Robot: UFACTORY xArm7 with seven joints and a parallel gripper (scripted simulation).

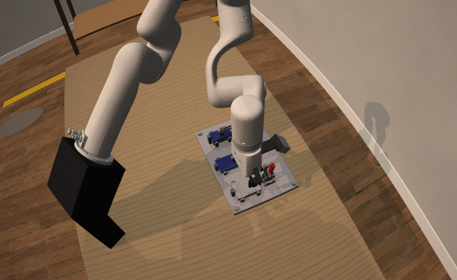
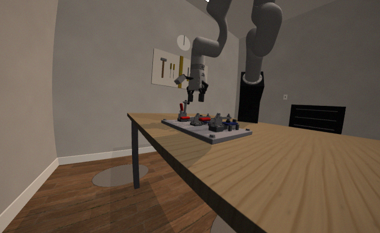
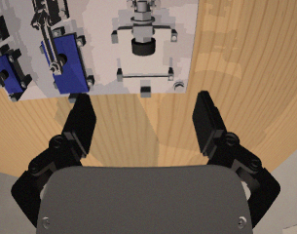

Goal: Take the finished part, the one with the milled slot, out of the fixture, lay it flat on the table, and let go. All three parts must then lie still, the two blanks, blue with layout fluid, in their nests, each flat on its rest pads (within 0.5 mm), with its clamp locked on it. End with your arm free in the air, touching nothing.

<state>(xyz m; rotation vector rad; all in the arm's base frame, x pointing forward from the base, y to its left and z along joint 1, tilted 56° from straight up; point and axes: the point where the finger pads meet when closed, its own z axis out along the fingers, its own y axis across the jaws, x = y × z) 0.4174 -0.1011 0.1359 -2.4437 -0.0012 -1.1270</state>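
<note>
The grey finished part lies 100 mm below my hand and 10 mm behind it. The rest, counted from my hand: grey fixture plate 120 mm to the left, 120 mm below, 10 mm ahead.
</note>
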